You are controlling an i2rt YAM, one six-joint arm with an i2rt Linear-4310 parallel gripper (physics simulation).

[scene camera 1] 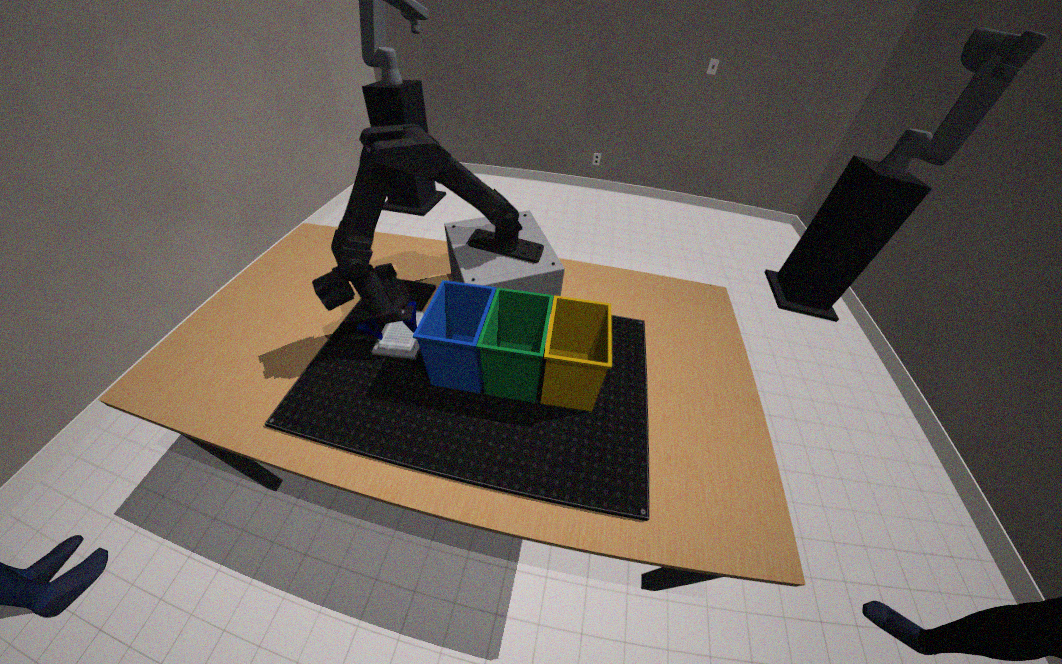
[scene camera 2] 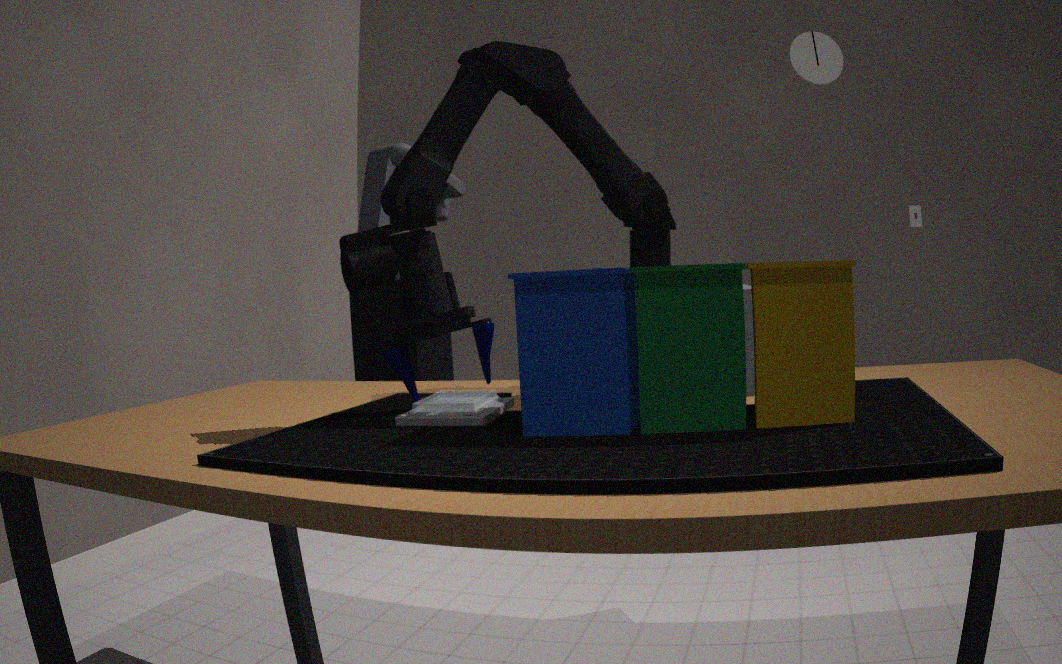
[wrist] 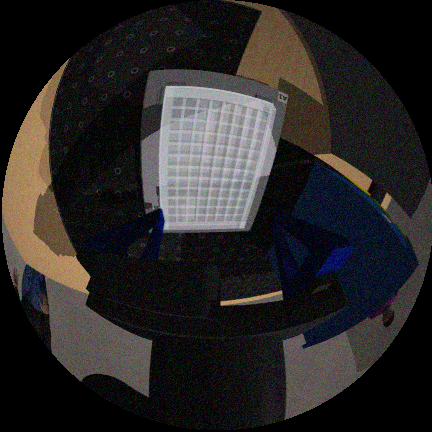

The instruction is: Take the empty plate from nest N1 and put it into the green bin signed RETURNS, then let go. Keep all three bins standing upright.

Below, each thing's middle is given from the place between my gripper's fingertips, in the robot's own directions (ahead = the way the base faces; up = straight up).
I see the gridded plate point(scene camera 2: 447, 402) 40 mm behind my hand, 20 mm below it and 10 mm to the right of it. From my hand the other things lie so: green bin point(scene camera 2: 690, 320) 310 mm to the left, 50 mm above, 10 mm behind; then blue bin point(scene camera 2: 577, 342) 180 mm to the left, 50 mm above; then yellow bin point(scene camera 2: 803, 312) 440 mm to the left, 50 mm above, 20 mm behind.
